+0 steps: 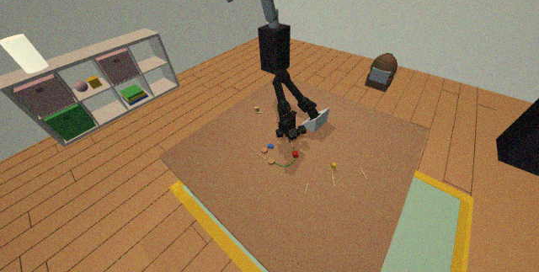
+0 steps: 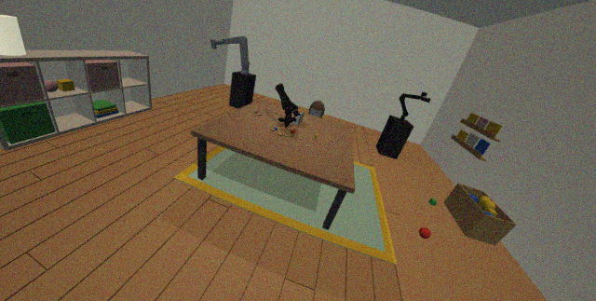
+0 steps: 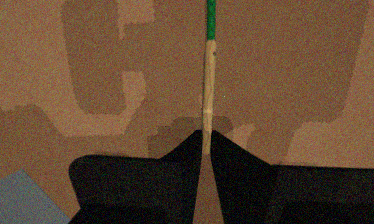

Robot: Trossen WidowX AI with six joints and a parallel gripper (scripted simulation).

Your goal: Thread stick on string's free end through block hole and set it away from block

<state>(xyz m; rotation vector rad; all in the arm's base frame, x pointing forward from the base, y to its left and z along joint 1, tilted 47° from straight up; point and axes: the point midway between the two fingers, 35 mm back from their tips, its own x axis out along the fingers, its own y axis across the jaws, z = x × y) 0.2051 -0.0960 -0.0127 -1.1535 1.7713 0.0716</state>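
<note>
Right now my gripper tip is 30 mm short of the thin wooden stick, 30 mm to the right of it and 10 mm below it. Round my gripper tip: red block: 90 mm ahead, 90 mm to the left, 20 mm above; yellow-topped peg: 30 mm ahead, 310 mm to the left, 20 mm above; blue piece: 120 mm ahead, 80 mm to the right, 10 mm above.
</note>
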